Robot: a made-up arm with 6 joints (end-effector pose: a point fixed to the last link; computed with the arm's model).
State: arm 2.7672 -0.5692 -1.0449 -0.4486 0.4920 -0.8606
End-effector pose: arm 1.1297 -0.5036 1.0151 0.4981 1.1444 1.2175
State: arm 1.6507 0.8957 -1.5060 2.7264 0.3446 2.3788
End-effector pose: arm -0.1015 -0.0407 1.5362 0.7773 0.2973 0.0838
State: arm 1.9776 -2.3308 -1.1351 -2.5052 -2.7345 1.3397
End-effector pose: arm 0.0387 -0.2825 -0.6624 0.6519 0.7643 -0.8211
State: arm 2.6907 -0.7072 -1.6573 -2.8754 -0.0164 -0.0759
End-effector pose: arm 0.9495 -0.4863 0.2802 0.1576 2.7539 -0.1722
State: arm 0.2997 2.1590 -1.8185 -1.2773 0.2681 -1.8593
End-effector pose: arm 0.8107 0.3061 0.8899 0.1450 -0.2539 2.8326
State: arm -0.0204 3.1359 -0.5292 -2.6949 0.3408 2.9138
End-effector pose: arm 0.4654 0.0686 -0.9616 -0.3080 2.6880 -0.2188
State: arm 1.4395 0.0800 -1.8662 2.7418 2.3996 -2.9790
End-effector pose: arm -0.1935 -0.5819 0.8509 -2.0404 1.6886 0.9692
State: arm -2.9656 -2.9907 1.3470 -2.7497 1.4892 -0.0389
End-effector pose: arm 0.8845 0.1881 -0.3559 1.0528 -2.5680 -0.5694
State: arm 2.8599 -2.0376 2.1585 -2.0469 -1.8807 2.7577
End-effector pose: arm 0.3629 -0.2544 0.8693 -1.9944 -1.9464 1.2418
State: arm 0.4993 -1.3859 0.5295 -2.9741 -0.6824 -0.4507
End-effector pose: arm -1.1255 -0.5232 1.1712 -0.8335 -0.1750 2.6838
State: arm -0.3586 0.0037 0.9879 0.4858 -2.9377 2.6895
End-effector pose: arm 0.5227 -0.0984 1.4171 -1.9616 -0.9974 0.5094
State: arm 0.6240 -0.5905 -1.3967 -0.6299 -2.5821 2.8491
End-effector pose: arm -0.8756 -0.4639 0.6455 -1.3333 -0.8155 -2.1021
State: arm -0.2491 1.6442 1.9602 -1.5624 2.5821 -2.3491
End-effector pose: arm 0.2736 -0.0261 -0.2080 0.4647 1.1439 -1.5040
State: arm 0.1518 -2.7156 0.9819 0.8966 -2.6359 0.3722
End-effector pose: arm -0.9444 -0.0451 -0.2890 -0.6718 2.0931 -0.9739
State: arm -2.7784 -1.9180 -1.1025 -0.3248 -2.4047 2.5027
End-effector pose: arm 0.6396 0.1698 -0.4928 0.5667 -0.1676 -0.3325
